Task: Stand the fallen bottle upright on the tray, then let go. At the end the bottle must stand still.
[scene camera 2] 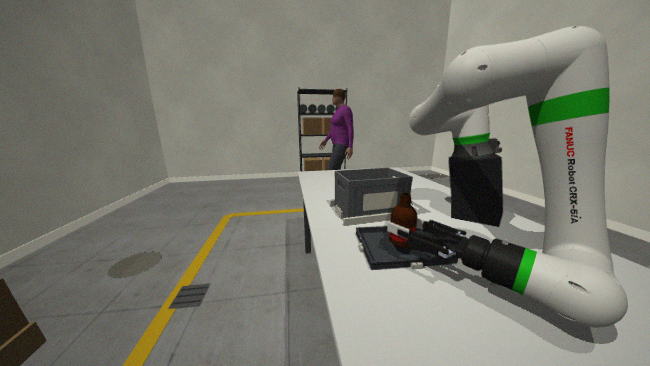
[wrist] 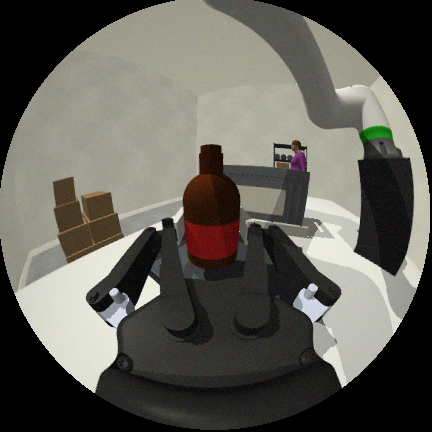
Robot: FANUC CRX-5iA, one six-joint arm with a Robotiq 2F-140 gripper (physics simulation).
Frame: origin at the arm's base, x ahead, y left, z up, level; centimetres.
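Seen in the pictures: gripper, fingertip midpoint: (scene camera 2: 395, 221); arm's base at its link origin: (scene camera 2: 471, 157) (wrist: 382, 164).
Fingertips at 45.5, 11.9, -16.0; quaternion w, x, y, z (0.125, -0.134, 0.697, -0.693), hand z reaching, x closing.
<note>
Offsets run from my fingertips to a thing's top centre, as dx, dy, dz. Level surfaces: height alone.
The brown bottle @(-0.8, +2.2, +9.7) (scene camera 2: 403, 218) (wrist: 212, 205) with a red label is upright, neck up, over the dark tray @(-2.4, +0.7, -6.5) (scene camera 2: 378, 264). Its base is low, within the tray's outline in the scene view; whether it touches the tray floor I cannot tell. My gripper (scene camera 2: 404, 235) (wrist: 211, 214) is shut on the bottle, reaching in low and nearly level from the right in the scene view, with a light finger pad at the bottle's side. In the wrist view the fingers stand on both sides of the red label. The gripper hides part of the tray.
A grey crate @(-7.2, -27.2, +8.5) (scene camera 2: 348, 198) (wrist: 300, 197) stands on the white table @(dz -9.0) (scene camera 2: 360, 320) just behind the tray. A black block-shaped part (scene camera 2: 476, 190) (wrist: 385, 210) hangs from another arm on the right. A person in purple (scene camera 2: 341, 125) (wrist: 298, 160) stands by a shelf rack (scene camera 2: 299, 130) in the background.
</note>
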